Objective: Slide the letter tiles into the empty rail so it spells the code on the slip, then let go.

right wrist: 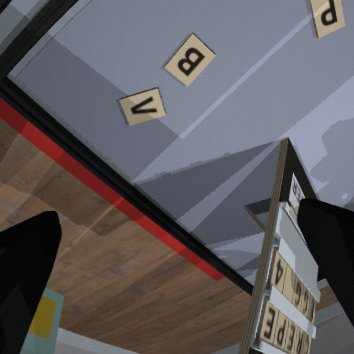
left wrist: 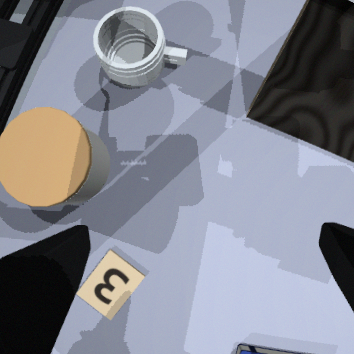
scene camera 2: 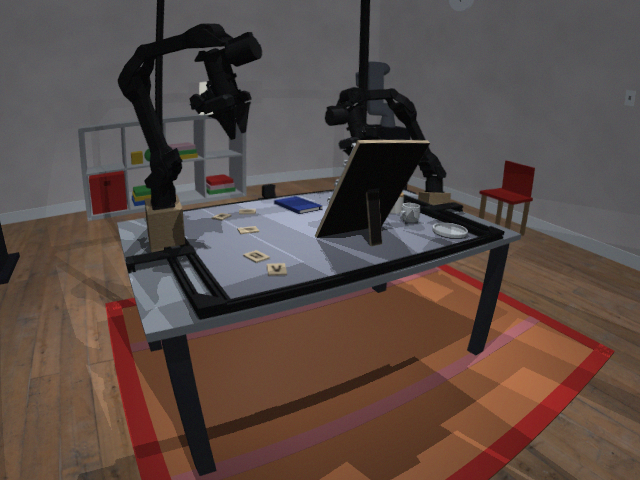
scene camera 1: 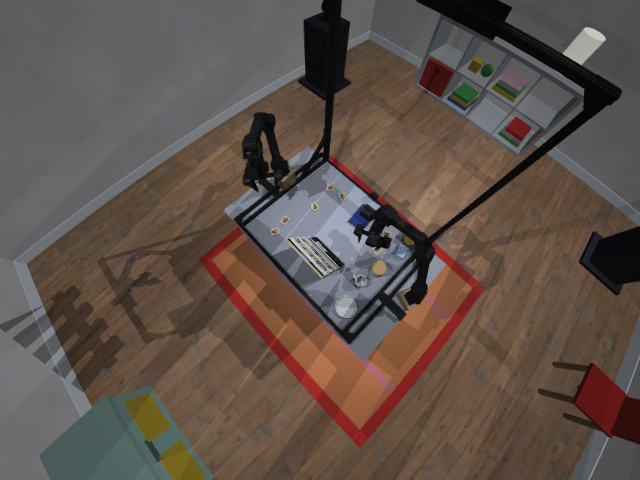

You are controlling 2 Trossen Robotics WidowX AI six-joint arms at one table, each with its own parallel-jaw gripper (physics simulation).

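Frame: origin at the left arm's base, x back, y right, z up, level; centimetres.
Where they show: left gripper, between the fingertips: (left wrist: 206, 236) (scene camera 1: 366, 246); right gripper, between the fingertips: (right wrist: 180, 216) (scene camera 2: 238, 135) (scene camera 1: 267, 190); left arm's base, origin of its link: (scene camera 2: 434, 192) (scene camera 1: 410, 298); right arm's base, origin of its link: (scene camera 2: 162, 203) (scene camera 1: 283, 171).
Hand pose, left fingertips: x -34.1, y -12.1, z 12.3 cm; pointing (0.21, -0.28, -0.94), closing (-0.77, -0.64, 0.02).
Each offset is from my left fingertips to the top centre of the thing. "spot": to the spot under its first point.
Letter tiles lie loose on the table: V {dz -16.7, dx -35.1, dy -40.5 cm} (scene camera 1: 275, 231) (scene camera 2: 276, 268) (right wrist: 142, 106), B {dz -16.7, dx -39.3, dy -32.1 cm} (scene camera 1: 284, 220) (scene camera 2: 256, 256) (right wrist: 190, 60), P {dz -16.7, dx -40.5, dy -11.6 cm} (scene camera 1: 314, 206) (scene camera 2: 248, 229) (right wrist: 328, 17), and two farther back {spot: dz -16.7, dx -49.5, dy +3.3 cm} (scene camera 1: 329, 187) {spot: dz -16.7, dx -39.9, dy +8.0 cm} (scene camera 1: 342, 196). One tile {dz -16.7, dx +1.0, dy +10.8 cm} (left wrist: 111, 285) reads like a 3 or a turned letter. The leaning board (scene camera 2: 372, 186) (left wrist: 310, 75) carries rails; some hold tiles, and an upper rail {dz +0.8, dx -7.5, dy -23.1 cm} (right wrist: 297, 242) looks bare. The slip {dz -7.7, dx -12.7, dy -20.3 cm} (right wrist: 296, 189) shows partly, its code unreadable. My right gripper (scene camera 2: 238, 134) (right wrist: 180, 216) is open and empty, high above the table. My left gripper (left wrist: 206, 236) is open and empty above the table.
A blue book {dz -15.8, dx -21.3, dy +12.5 cm} (scene camera 1: 358, 215) (scene camera 2: 298, 204), a mug {dz -11.6, dx +12.9, dy -8.8 cm} (scene camera 1: 360, 280) (scene camera 2: 410, 212) (left wrist: 131, 45), an orange-lidded jar {dz -10.3, dx +12.0, dy +4.0 cm} (scene camera 1: 379, 268) (left wrist: 45, 157) and a plate {dz -15.6, dx +22.7, dy -21.5 cm} (scene camera 1: 345, 306) (scene camera 2: 449, 230) stand on the table. In scene camera 2 the board partly hides the left arm.
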